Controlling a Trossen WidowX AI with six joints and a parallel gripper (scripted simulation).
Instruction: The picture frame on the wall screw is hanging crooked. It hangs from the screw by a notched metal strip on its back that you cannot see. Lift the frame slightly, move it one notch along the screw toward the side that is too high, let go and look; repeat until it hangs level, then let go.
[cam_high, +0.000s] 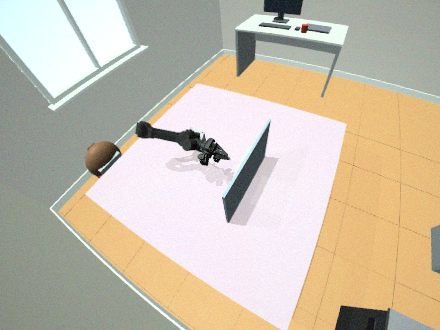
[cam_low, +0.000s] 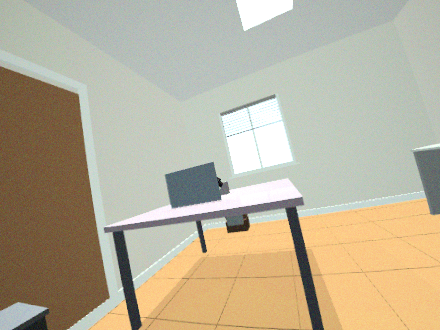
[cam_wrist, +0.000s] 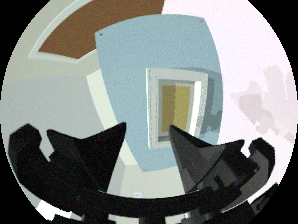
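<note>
My gripper tip is now 90 mm short of the picture frame, 60 mm above it and 10 mm to the right of it. From my gripper tip the other things lie so: grey-blue wall panel (100 mm ahead, 70 mm below).
</note>
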